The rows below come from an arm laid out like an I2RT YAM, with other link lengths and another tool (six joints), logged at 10 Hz.
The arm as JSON. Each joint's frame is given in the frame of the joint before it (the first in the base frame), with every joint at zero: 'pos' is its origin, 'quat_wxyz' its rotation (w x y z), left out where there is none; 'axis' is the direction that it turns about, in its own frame. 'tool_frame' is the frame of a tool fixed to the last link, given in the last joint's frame.
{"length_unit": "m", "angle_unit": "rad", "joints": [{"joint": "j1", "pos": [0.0, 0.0, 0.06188], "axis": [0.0, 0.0, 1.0]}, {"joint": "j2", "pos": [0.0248, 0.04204, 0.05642], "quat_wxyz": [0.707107, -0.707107, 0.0, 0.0], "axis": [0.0, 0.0, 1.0]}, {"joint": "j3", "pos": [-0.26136, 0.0, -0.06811], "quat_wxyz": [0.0, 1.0, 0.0, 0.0], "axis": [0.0, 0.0, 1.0]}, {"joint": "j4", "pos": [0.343, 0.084, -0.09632], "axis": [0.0, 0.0, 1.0]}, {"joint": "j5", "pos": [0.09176, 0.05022, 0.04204], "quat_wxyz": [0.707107, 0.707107, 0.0, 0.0], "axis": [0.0, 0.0, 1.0]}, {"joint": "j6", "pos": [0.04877, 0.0, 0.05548], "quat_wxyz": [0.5, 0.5, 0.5, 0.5], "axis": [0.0, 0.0, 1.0]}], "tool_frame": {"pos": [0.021, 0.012, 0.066], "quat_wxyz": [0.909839, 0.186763, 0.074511, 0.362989]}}
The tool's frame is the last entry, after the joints.
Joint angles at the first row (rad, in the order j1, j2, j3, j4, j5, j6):
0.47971, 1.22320, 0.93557, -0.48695, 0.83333, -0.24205
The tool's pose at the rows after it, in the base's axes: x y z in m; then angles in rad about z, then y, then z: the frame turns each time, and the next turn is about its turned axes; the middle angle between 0 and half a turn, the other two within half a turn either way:
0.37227, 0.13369, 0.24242, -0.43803, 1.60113, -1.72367
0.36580, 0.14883, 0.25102, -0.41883, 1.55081, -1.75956
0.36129, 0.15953, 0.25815, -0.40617, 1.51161, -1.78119
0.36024, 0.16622, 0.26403, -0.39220, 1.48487, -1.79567
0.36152, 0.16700, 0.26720, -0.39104, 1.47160, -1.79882
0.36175, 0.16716, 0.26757, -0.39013, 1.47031, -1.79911
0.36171, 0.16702, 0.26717, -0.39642, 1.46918, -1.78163
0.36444, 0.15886, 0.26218, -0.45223, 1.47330, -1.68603
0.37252, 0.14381, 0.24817, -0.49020, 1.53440, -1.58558
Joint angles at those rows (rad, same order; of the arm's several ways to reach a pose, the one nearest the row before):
0.53959, 1.22321, 0.93559, -0.45186, 0.90352, -0.30577
0.58995, 1.22318, 0.93556, -0.41944, 0.96762, -0.34924
0.62465, 1.22319, 0.93557, -0.38700, 1.01376, -0.38550
0.64260, 1.22320, 0.93556, -0.35114, 1.03628, -0.42591
0.64299, 1.22321, 0.93557, -0.32864, 1.04353, -0.44727
0.64297, 1.22319, 0.93556, -0.32557, 1.04352, -0.45035
0.64259, 1.22320, 0.93556, -0.32519, 1.04237, -0.43279
0.62009, 1.22586, 0.93517, -0.33436, 1.03247, -0.32483
0.56669, 1.23084, 0.93481, -0.37519, 0.95312, -0.20045

